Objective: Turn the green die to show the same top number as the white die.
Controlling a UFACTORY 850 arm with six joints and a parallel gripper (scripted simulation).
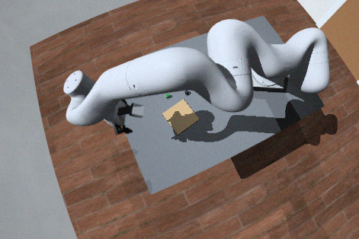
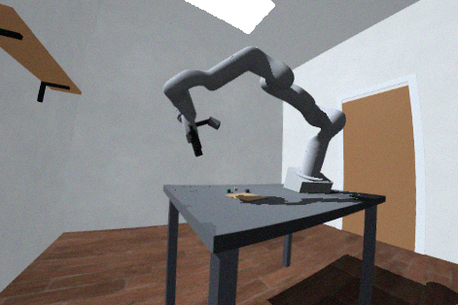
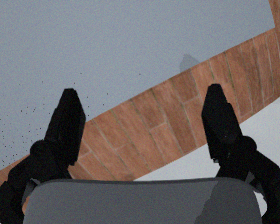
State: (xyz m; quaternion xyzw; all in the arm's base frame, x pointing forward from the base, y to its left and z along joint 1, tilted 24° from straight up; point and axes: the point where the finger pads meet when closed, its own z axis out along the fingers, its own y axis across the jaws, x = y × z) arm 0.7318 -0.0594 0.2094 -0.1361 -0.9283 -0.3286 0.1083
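Right now the white die is 280 mm behind my hand, 180 mm below it and 160 mm to the right of it. Round my hand: green die (210 mm behind, 180 mm below, 110 mm to the right); black die (310 mm behind, 180 mm below, 90 mm to the right); mat (230 mm behind, 190 mm below, 20 mm to the left).
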